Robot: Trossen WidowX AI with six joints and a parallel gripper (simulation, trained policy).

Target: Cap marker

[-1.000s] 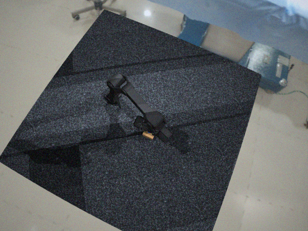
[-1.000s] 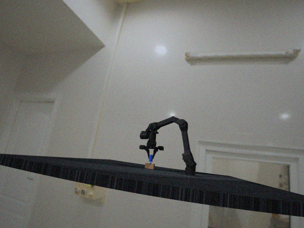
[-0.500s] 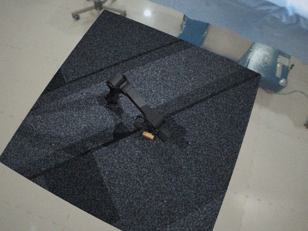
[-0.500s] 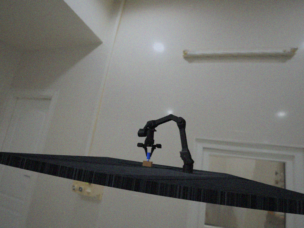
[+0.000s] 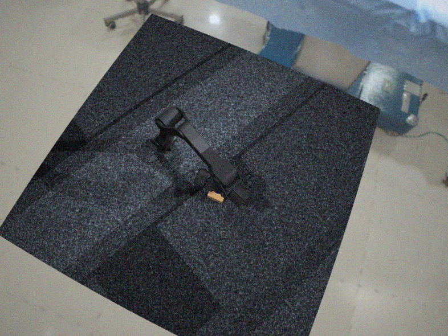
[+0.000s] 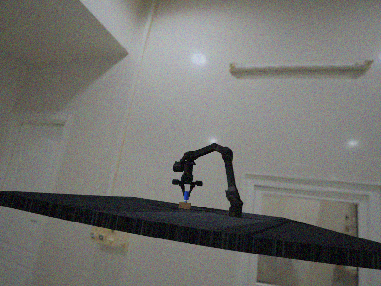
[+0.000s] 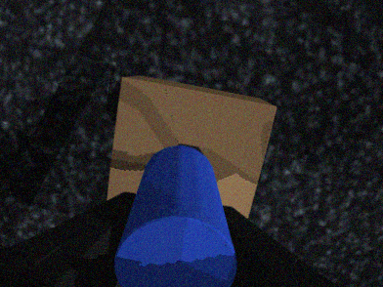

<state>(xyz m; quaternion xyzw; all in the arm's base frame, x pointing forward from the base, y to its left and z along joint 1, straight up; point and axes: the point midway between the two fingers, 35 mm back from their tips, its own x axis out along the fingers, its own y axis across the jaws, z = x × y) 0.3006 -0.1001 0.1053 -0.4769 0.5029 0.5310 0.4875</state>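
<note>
Now: the blue marker 1 cm above my gripper tip. Round my gripper tip: blue cap 1 cm above; holder block 5 cm below.
</note>
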